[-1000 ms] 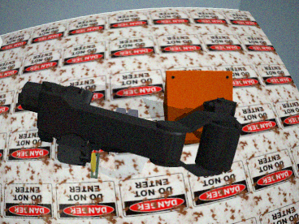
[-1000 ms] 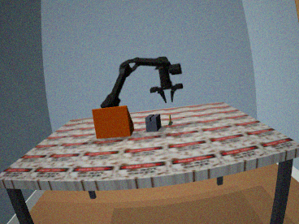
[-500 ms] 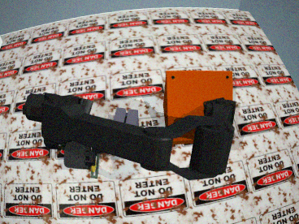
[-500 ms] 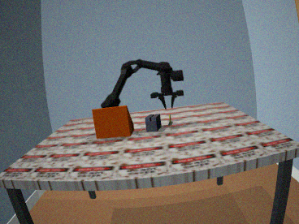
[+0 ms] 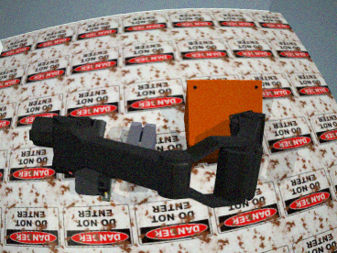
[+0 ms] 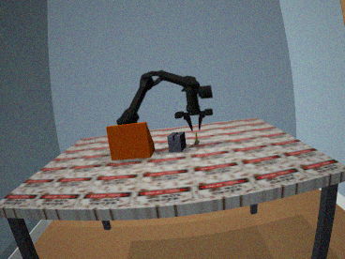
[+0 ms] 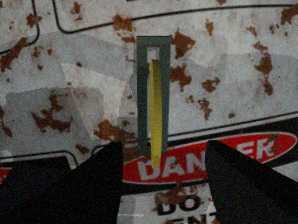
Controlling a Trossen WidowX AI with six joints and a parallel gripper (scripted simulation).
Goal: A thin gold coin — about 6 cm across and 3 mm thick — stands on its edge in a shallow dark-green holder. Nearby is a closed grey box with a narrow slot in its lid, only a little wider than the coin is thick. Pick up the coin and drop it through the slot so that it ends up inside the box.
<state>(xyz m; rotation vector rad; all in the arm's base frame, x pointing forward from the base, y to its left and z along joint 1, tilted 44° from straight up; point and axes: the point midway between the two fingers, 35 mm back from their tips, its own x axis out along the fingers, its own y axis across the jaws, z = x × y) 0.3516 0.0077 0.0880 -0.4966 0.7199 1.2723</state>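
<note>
Right now my gripper tip is 4 cm above the gold coin.
</note>
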